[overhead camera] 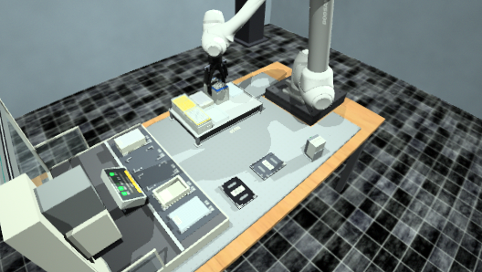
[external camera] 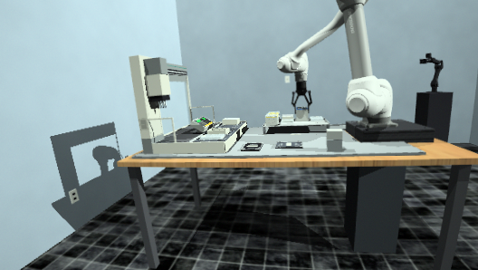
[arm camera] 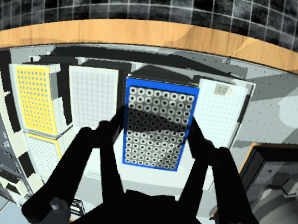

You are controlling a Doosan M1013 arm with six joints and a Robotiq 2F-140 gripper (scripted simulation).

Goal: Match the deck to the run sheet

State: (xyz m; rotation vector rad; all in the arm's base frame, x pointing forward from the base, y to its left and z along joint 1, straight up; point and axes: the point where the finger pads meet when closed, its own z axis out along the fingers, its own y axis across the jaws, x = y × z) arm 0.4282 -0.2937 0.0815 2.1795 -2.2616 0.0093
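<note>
Right now the blue-rimmed tip rack is 1 cm behind my hand, 1 cm to the left of it and 1 cm below it. Also, from my hand: clear cover: 22 cm ahead, 13 cm to the left, 1 cm below; yellow-rimmed tip rack: 22 cm ahead, 13 cm to the left, 3 cm below; shelf: 6 cm ahead, 7 cm to the left, 8 cm below.
</note>
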